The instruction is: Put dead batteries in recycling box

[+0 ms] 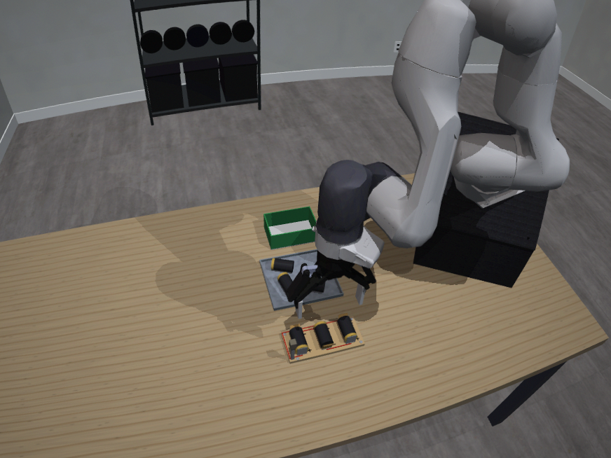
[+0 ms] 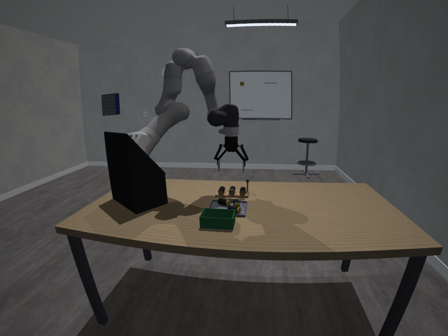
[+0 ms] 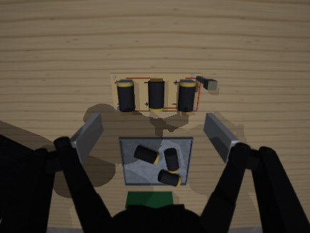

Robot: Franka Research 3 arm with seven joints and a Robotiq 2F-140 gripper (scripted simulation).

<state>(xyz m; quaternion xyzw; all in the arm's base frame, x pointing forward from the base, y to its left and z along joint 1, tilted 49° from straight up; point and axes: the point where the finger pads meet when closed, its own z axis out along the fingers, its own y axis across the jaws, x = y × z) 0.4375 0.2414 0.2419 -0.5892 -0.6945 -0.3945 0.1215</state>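
Now: the bulb 8 cm below my hand, 8 cm ahead of it and 6 cm to the left of it. From my hand the other things lie so: grey tray (20 cm to the right, 15 cm below, 7 cm ahead); then wooden holder board (15 cm below, 1 cm ahead); then thin post (12 cm below, 8 cm ahead, 6 cm to the left).
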